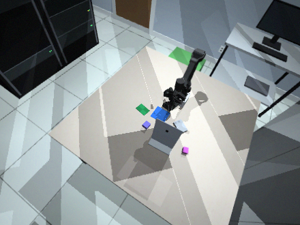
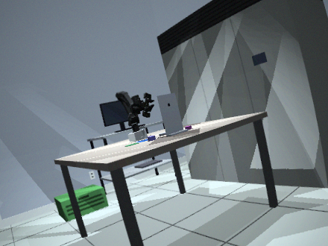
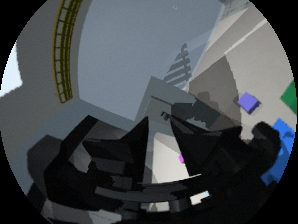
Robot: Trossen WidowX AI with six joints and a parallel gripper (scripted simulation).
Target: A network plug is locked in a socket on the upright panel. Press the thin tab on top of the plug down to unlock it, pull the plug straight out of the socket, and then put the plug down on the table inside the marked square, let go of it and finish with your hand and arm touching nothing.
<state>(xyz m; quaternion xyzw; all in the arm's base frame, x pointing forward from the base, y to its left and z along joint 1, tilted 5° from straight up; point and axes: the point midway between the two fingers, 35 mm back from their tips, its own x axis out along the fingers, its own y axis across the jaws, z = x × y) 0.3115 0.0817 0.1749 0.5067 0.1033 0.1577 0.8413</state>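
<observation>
Right now my gripper tip is 8 cm short of the pale plug, 6 cm to the right of it and 4 cm above it. Also, from my gripper tip: grey panel 13 cm below, 10 cm ahead, 7 cm to the left; then blue square 26 cm below, 10 cm to the right, 9 cm behind; then pale flat plate 25 cm below, 12 cm behind, 8 cm to the left.
</observation>
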